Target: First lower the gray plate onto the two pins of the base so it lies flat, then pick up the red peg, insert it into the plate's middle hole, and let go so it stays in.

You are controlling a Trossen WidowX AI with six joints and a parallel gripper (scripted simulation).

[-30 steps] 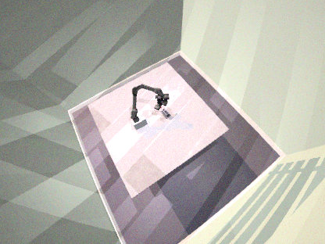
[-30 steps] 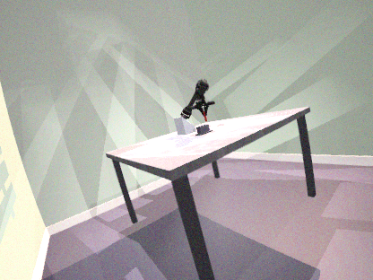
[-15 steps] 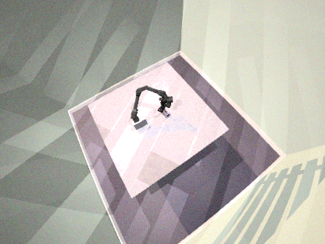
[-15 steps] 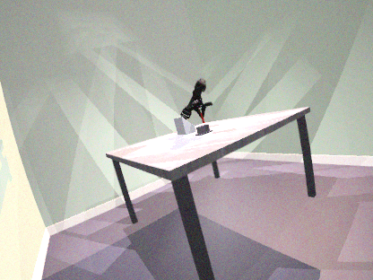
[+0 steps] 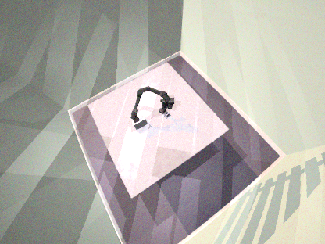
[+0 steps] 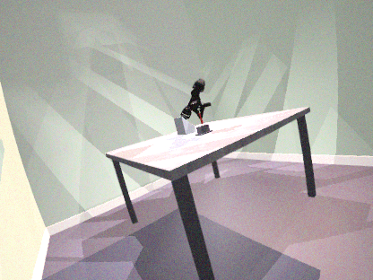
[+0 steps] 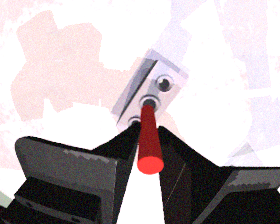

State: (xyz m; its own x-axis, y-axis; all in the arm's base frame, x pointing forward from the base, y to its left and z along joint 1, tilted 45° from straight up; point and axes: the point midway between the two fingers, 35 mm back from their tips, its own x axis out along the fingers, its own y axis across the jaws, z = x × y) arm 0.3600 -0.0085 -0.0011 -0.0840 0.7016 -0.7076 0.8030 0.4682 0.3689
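Now: the red peg right at my gripper tip. Also, from my gripper tip: base (100 mm below); gray plate (70 mm below).
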